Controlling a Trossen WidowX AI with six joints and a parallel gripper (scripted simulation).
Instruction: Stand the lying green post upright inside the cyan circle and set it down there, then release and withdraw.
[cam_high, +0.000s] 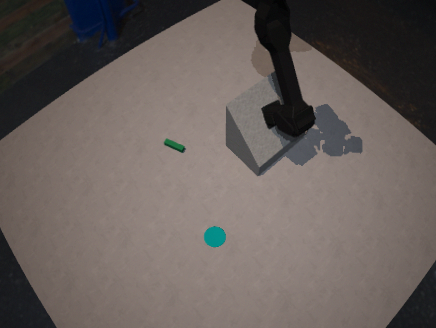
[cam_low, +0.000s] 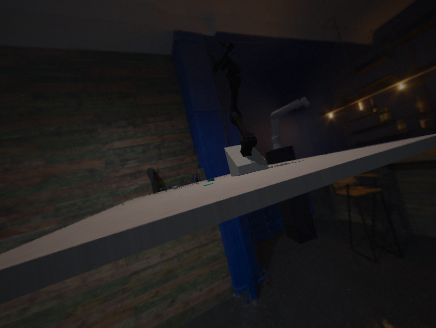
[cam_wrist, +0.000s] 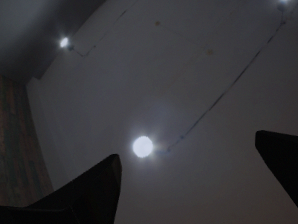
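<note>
My gripper tip is now 820 mm above the green post, 220 mm to the left of it and 180 mm short of it. Round my gripper tip: cyan circle (830 mm below, 250 mm ahead, 90 mm to the left).
</note>
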